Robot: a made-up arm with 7 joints. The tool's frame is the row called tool.
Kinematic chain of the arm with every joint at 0, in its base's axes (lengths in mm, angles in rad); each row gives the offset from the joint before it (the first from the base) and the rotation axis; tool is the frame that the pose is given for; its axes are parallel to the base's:
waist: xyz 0.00 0.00 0.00 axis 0 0.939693 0.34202
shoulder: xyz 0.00 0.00 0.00 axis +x
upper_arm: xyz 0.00 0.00 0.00 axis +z
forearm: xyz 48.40 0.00 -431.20 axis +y
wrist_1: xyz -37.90 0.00 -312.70 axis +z
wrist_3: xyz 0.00 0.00 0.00 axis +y
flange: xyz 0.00 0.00 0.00 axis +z
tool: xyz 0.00 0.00 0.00
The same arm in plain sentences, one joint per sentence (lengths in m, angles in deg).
The arm has seven revolute joints in a row. What follows holds with every joint at zero, and every direction is one of the base frame's.
Joint 1 lies at the same point as the base frame's origin and turns about the direction (0, 0.9397, 0.342).
Joint 2 lies at the same point as joint 1 and turns about +x.
Joint 3 lies at the same point as joint 2 and turns about +z.
Joint 4 lies 0.0484 m along +x and 0.4312 m along -z from joint 3 and turns about +y.
Joint 5 lies 0.0379 m along -x and 0.3127 m along -z from joint 4 and turns about +z.
Joint 6 lies at the same point as joint 5 and turns about +y.
Joint 7 lies at the same point as joint 6 and turns about +z.
The tool frame, which is the frame that the pose is given for, lies at the same point as joint 7; its axes are parallel to the base frame's.

